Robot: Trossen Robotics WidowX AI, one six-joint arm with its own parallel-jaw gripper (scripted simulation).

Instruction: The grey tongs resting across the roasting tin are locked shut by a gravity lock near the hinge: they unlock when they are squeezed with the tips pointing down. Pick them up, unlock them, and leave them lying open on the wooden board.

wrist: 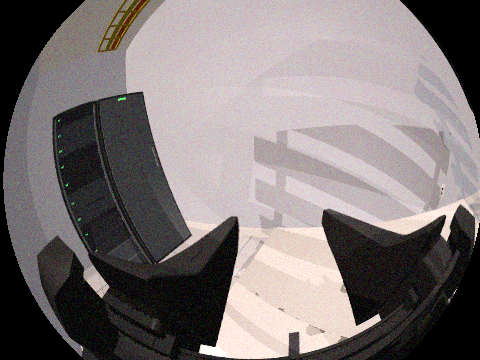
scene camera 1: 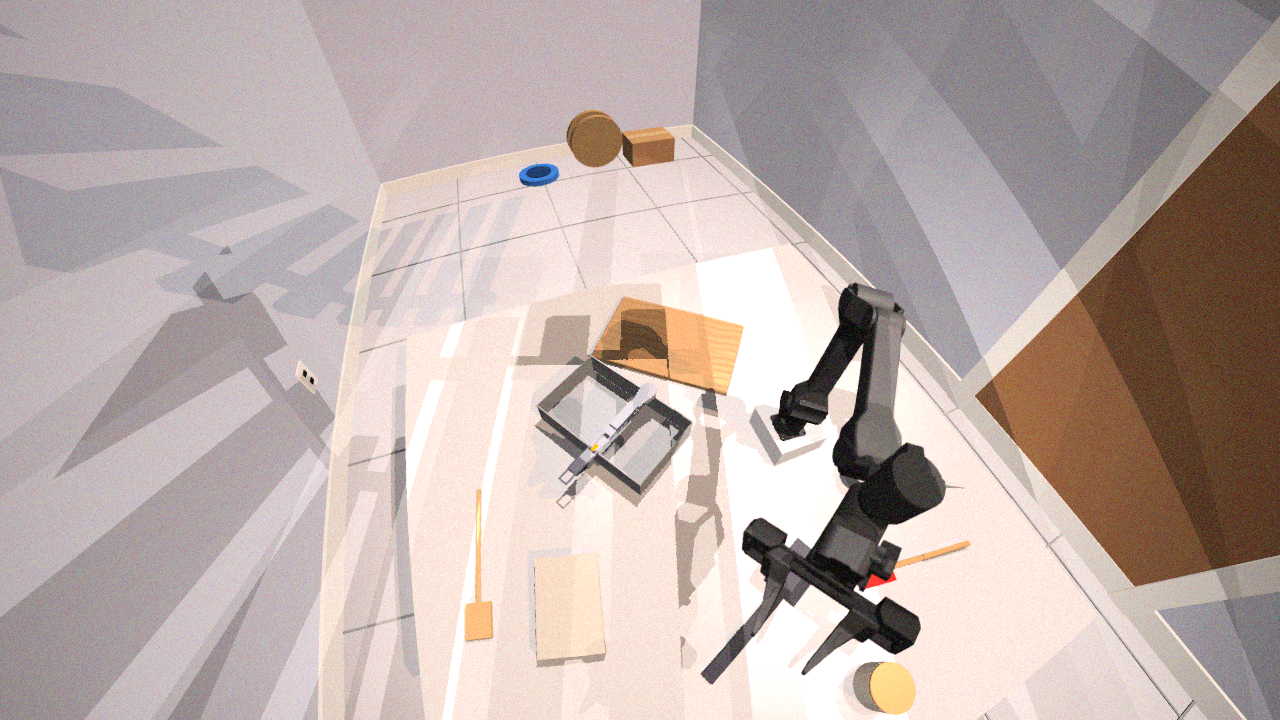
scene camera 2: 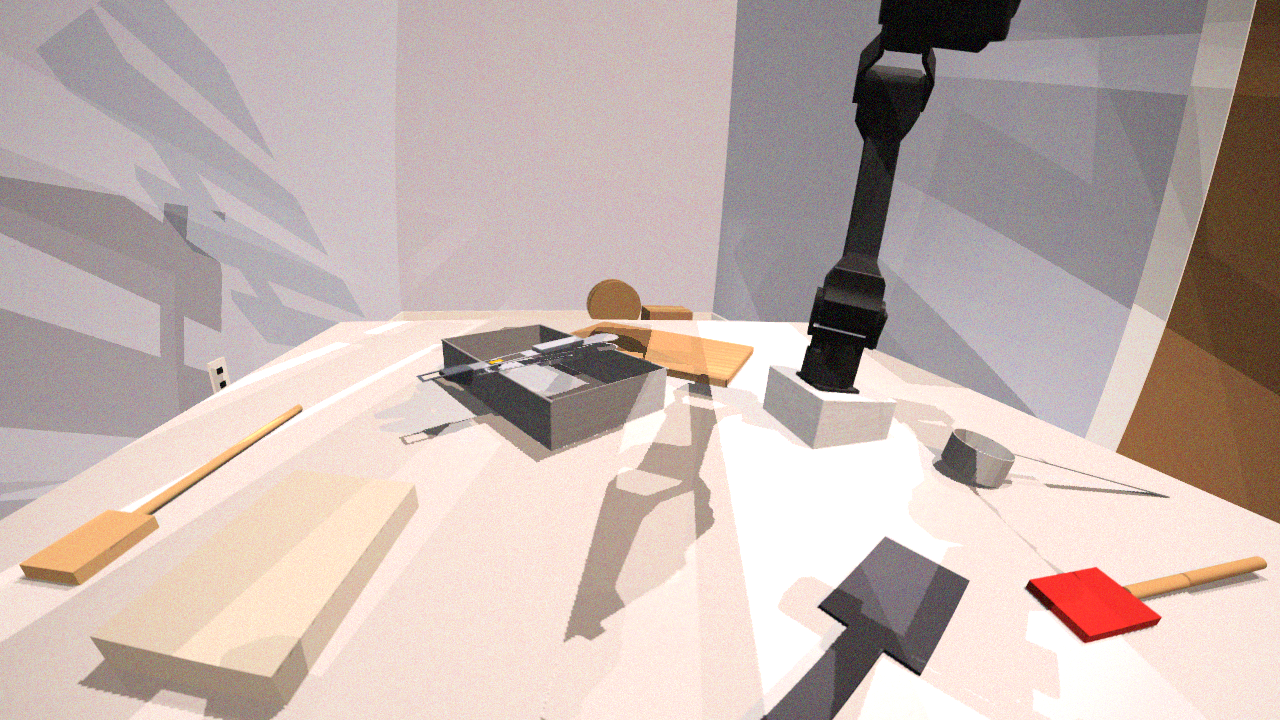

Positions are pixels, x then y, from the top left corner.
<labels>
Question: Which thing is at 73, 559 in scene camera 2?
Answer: A wooden spatula.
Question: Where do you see a red spatula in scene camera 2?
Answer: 1093, 606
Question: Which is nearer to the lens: the pale block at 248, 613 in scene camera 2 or the metal pan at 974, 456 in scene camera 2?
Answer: The pale block.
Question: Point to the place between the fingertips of the gripper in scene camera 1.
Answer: At 777, 654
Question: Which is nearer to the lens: the dark spatula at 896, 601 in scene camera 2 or the metal pan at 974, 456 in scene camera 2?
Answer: The dark spatula.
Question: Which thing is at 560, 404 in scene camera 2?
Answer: A grey roasting tin.
</labels>
